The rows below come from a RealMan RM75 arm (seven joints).
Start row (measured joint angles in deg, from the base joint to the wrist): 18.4, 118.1, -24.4, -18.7, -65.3, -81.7, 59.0
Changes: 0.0, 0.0, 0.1, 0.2, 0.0, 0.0, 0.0; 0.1, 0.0, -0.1, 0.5, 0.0, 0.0, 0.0; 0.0, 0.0, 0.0, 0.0, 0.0, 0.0, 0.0; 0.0, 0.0, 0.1, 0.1, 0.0, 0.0, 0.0; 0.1, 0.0, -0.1, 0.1, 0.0, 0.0, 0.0; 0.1, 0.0, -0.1, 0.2, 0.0, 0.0, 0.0; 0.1, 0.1, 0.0, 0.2, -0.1, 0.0, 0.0; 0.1, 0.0, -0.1, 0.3, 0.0, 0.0, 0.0; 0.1, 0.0, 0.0, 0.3, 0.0, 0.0, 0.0; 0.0, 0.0, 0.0, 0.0, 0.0, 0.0, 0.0; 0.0, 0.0, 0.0, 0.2, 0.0, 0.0, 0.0; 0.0, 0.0, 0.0, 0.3, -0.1, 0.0, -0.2; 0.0, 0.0, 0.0, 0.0, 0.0, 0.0, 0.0; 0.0, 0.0, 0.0, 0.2, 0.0, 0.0, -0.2; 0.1, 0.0, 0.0, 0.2, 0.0, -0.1, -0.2; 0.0, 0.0, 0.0, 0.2, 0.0, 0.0, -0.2; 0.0, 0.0, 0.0, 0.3, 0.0, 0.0, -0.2; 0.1, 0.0, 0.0, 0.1, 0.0, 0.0, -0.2
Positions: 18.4, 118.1, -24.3, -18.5, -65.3, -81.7, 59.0; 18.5, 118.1, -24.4, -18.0, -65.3, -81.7, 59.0; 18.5, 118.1, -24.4, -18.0, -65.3, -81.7, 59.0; 18.5, 118.1, -24.3, -17.9, -65.3, -81.7, 59.0; 18.6, 118.1, -24.4, -17.8, -65.3, -81.7, 59.0; 18.7, 118.1, -24.5, -17.6, -65.3, -81.7, 59.0; 18.8, 118.2, -24.5, -17.4, -65.4, -81.7, 59.0; 18.9, 118.2, -24.6, -17.1, -65.4, -81.7, 59.0; 19.0, 118.2, -24.6, -16.8, -65.4, -81.7, 59.0; 19.0, 118.2, -24.6, -16.8, -65.4, -81.7, 59.0; 19.0, 118.2, -24.6, -16.6, -65.4, -81.7, 59.0; 19.0, 118.2, -24.6, -16.3, -65.5, -81.7, 58.8; 19.0, 118.2, -24.6, -16.3, -65.5, -81.7, 58.8; 19.0, 118.2, -24.6, -16.1, -65.5, -81.7, 58.6; 19.1, 118.2, -24.6, -15.9, -65.5, -81.8, 58.4; 19.1, 118.2, -24.6, -15.7, -65.5, -81.8, 58.2; 19.1, 118.2, -24.6, -15.4, -65.5, -81.8, 58.0; 19.2, 118.2, -24.6, -15.3, -65.5, -81.8, 57.8
